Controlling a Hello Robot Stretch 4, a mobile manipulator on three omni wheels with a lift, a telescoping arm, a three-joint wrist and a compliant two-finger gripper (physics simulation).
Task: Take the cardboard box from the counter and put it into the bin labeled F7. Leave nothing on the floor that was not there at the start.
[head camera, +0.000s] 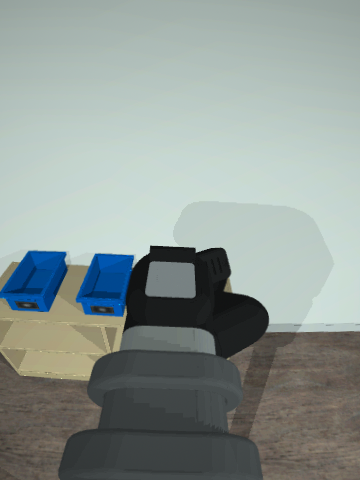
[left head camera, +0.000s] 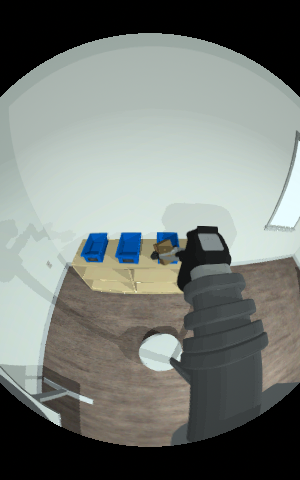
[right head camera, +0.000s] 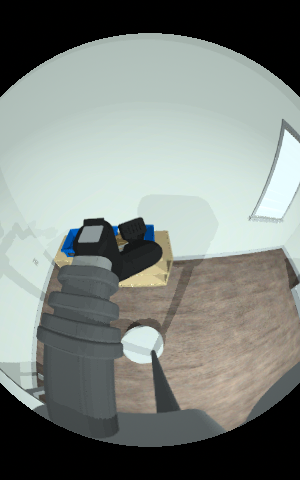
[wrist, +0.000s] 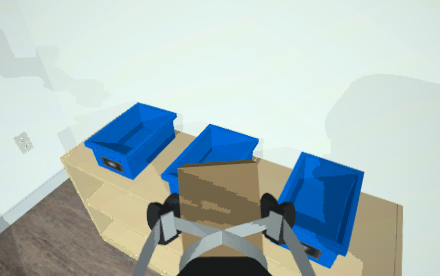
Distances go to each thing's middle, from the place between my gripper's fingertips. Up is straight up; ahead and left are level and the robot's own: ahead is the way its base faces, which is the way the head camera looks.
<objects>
Right now the cardboard box (wrist: 224,194) is 20 mm behind my hand, 10 mm to the right of it and 20 mm above it.
</objects>
